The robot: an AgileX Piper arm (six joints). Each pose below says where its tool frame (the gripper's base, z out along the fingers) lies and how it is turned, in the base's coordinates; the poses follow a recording.
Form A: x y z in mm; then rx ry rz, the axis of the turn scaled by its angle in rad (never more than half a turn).
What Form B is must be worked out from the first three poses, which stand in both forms.
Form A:
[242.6, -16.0, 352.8, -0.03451, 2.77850, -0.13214]
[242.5, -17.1, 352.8, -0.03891, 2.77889, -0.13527]
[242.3, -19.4, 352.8, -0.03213, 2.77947, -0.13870]
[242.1, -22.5, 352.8, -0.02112, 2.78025, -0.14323]
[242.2, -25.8, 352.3, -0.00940, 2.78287, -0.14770]
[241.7, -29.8, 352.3, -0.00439, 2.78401, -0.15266]
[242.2, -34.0, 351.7, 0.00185, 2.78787, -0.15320]
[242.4, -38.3, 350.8, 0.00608, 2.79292, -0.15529]
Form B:
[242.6, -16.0, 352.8, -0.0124, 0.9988, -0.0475, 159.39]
[242.5, -17.1, 352.8, -0.0140, 0.9987, -0.0486, 159.42]
[242.3, -19.4, 352.8, -0.0115, 0.9987, -0.0498, 159.46]
[242.1, -22.5, 352.8, -0.0076, 0.9986, -0.0514, 159.51]
[242.2, -25.8, 352.3, -0.0034, 0.9986, -0.0530, 159.67]
[241.7, -29.8, 352.3, -0.0016, 0.9985, -0.0548, 159.75]
[242.2, -34.0, 351.7, 0.0007, 0.9985, -0.0549, 159.97]
[242.4, -38.3, 350.8, 0.0022, 0.9985, -0.0555, 160.27]

